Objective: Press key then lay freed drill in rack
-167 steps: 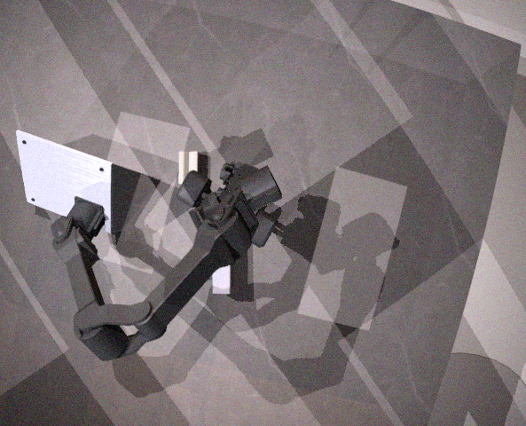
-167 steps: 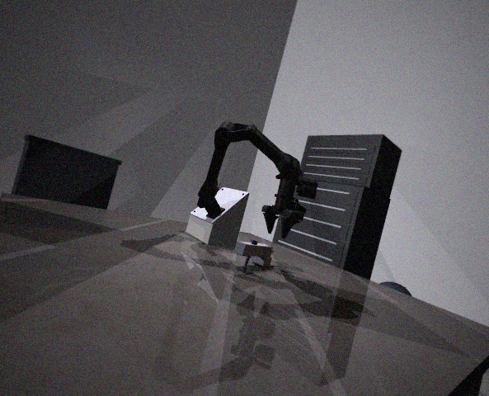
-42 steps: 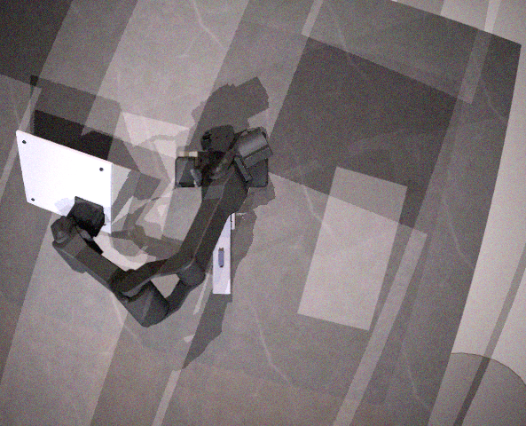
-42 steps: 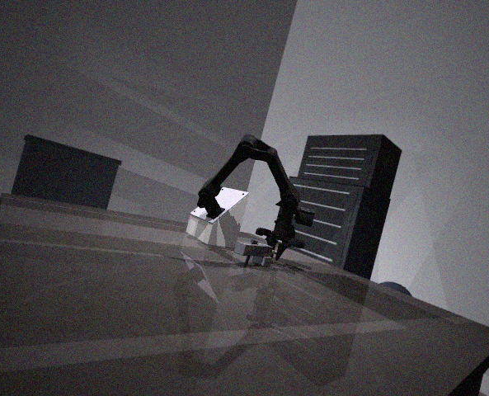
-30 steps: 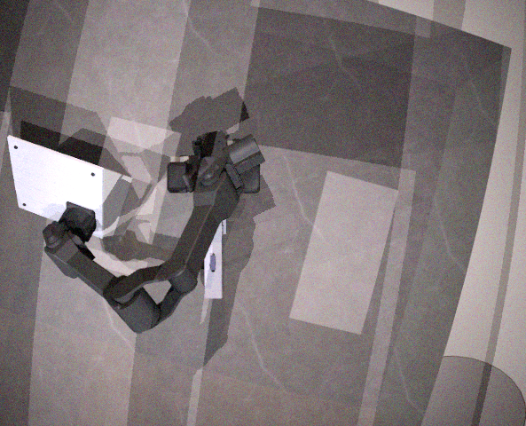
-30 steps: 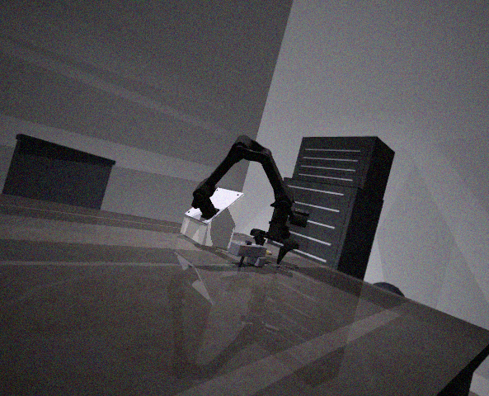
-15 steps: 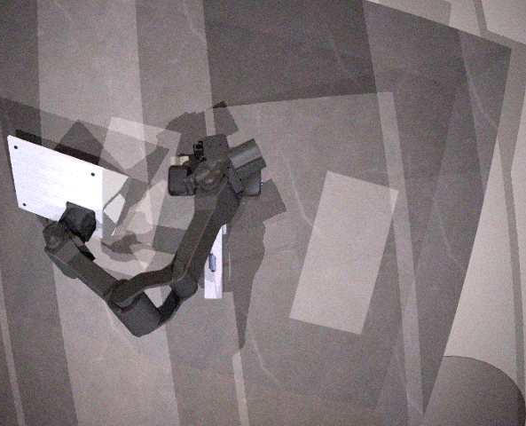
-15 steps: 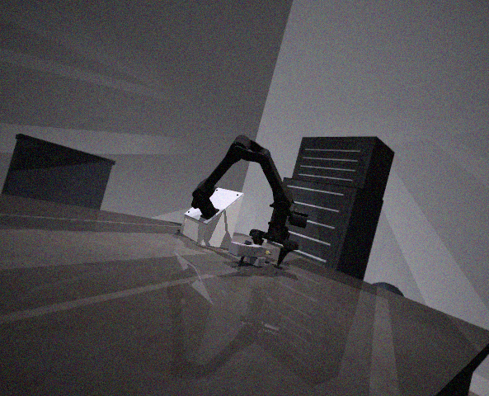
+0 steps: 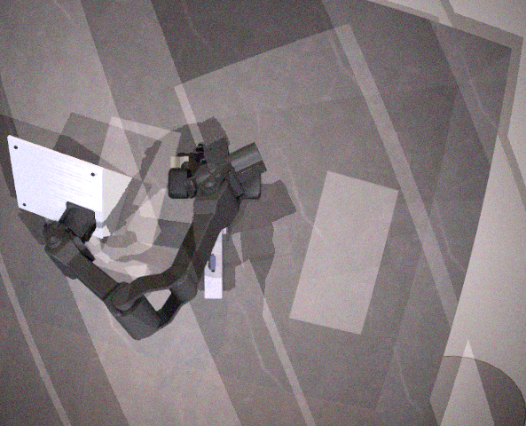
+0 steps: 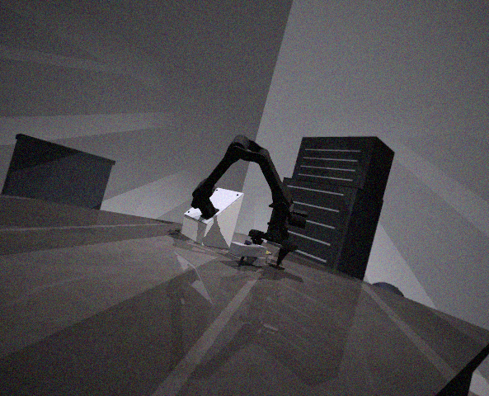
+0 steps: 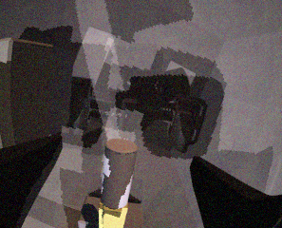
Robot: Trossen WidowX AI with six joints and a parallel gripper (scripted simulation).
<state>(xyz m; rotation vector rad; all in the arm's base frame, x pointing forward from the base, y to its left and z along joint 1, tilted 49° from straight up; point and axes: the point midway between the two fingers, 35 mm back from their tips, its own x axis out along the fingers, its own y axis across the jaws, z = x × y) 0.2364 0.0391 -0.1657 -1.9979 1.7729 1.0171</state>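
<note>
Right now my gripper tip is 1 cm short of the drill, 4 cm to the left of it and 4 cm below it. Round my gripper tip: blue-grey key 5 cm ahead, 16 cm to the right, 4 cm above; beige rack 8 cm behind, 1 cm above.
</note>
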